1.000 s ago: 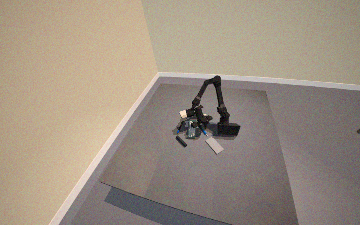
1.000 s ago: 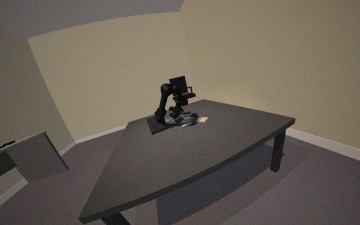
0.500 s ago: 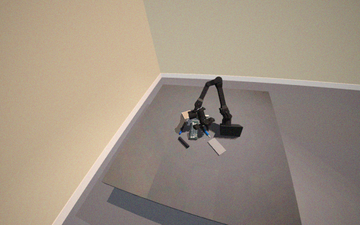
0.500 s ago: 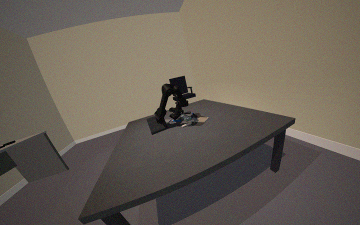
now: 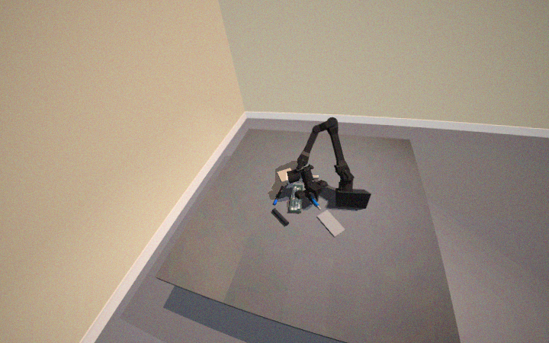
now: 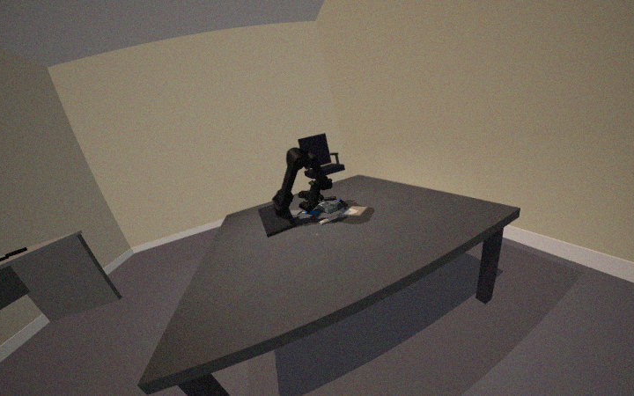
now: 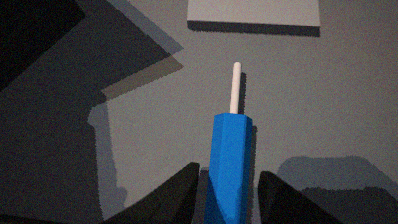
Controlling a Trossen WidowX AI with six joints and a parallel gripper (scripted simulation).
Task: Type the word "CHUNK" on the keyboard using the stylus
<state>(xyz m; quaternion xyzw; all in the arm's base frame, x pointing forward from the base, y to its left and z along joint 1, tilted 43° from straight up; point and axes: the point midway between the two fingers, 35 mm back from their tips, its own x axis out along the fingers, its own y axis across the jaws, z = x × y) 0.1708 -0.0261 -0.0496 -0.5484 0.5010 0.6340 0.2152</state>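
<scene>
The blue pen lies 220 mm ahead of my gripper tip and 10 mm to the right of it. Also, from my gripper tip: grey flat card (120 mm to the left, 80 mm behind); blue stylus (10 mm to the left, 10 mm behind); white cylinder (200 mm to the right, 30 mm ahead).
</scene>
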